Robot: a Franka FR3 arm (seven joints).
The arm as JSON. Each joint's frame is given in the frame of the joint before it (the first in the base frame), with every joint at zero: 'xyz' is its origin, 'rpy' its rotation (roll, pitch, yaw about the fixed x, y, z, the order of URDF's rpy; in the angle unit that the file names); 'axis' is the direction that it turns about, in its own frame. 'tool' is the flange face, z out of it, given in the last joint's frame.
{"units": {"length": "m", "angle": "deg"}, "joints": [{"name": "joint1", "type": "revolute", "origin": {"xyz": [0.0, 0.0, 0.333], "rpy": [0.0, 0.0, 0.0]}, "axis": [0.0, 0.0, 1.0]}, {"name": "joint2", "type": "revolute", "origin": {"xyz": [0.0, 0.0, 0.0], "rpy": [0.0, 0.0, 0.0]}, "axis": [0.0, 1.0, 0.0]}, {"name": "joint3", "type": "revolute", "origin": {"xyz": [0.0, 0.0, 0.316], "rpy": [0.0, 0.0, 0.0]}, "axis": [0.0, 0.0, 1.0]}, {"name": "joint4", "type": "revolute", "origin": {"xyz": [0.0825, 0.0, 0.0], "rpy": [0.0, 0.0, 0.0]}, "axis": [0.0, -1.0, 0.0]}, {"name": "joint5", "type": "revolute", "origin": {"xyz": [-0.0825, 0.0, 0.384], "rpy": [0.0, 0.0, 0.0]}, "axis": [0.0, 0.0, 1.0]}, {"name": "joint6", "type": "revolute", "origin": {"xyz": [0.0, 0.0, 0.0], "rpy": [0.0, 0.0, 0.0]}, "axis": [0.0, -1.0, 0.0]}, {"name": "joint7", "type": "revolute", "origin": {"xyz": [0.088, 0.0, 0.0], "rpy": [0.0, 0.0, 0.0]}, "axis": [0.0, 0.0, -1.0]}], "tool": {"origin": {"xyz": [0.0, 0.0, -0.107], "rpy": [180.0, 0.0, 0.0]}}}
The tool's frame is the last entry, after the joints.
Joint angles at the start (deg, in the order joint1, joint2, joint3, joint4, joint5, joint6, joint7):
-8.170, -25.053, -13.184, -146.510, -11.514, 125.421, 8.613
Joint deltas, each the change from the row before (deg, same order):
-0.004, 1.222, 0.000, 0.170, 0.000, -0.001, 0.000
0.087, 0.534, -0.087, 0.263, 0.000, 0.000, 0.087
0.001, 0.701, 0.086, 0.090, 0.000, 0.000, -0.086
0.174, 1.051, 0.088, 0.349, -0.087, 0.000, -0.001
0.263, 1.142, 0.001, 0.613, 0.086, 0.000, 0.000
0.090, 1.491, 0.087, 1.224, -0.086, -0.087, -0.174
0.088, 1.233, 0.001, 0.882, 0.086, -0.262, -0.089
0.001, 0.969, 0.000, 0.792, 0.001, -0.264, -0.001
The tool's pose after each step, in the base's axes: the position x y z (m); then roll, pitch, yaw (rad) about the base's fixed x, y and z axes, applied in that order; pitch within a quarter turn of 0, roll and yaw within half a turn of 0. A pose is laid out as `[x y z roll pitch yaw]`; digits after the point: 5 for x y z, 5 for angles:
[0.38001 -0.15584 0.41179 3.07229 -0.05274 -0.39119]
[0.38173 -0.15651 0.41011 3.07082 -0.04823 -0.39293]
[0.38321 -0.15626 0.40598 3.06721 -0.03798 -0.39002]
[0.38654 -0.15549 0.40141 3.06111 -0.02652 -0.38501]
[0.39104 -0.15514 0.39813 3.05781 -0.01774 -0.38205]
[0.39798 -0.15675 0.39693 3.05014 -0.01227 -0.37681]
[0.40273 -0.15801 0.39442 3.04590 -0.00200 -0.37606]
[0.40656 -0.15969 0.39306 3.04152 0.00516 -0.37741]

